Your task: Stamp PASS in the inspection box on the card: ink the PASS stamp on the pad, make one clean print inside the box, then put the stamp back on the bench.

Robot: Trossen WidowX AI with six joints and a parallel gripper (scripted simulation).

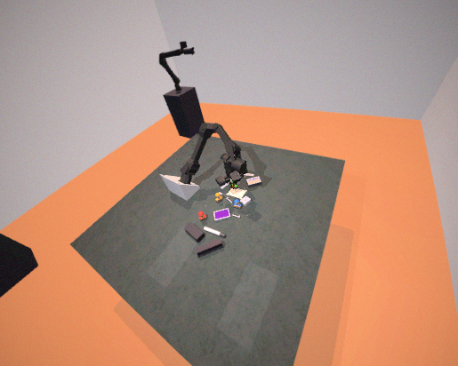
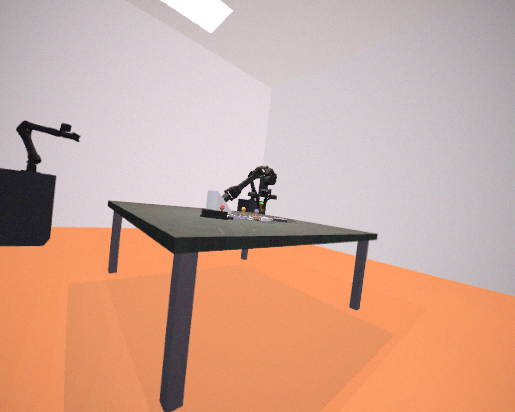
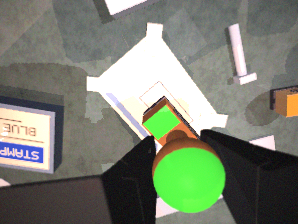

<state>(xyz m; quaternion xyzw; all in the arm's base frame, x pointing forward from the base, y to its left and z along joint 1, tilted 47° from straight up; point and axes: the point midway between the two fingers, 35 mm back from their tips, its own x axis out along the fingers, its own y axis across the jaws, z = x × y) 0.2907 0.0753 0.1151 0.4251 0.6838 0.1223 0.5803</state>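
Now: the card 70 mm below my gripper tip and 10 mm ahead of it. From my gripper tip the other things lie so: green-knobbed stamp (right at my gripper tip); then blue-knobbed stamp (90 mm to the right, 80 mm ahead, 50 mm below); then orange-knobbed stamp (100 mm to the right, 50 mm below, 50 mm behind).
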